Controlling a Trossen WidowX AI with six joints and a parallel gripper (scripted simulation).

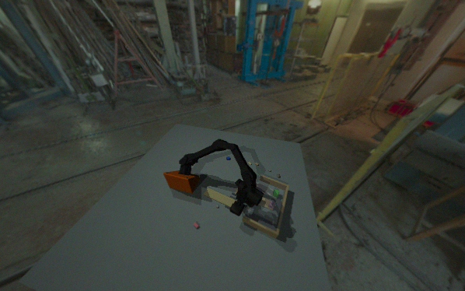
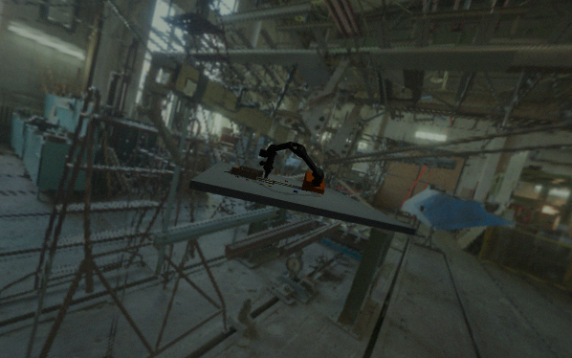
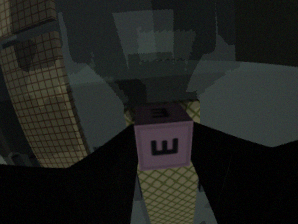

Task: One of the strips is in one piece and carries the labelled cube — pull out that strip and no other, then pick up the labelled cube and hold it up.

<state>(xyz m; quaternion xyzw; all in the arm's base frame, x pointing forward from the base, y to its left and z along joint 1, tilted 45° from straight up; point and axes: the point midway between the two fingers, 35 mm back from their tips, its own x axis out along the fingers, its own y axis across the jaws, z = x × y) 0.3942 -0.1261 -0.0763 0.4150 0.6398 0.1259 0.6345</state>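
Right now my gripper tip is 11 cm past the mesh strip, 3 cm to the right of it and 1 cm above it. Also, from my gripper tip: blue piece (13 cm behind, 39 cm to the left, 1 cm below); pink block (24 cm behind, 14 cm to the right, 1 cm below).
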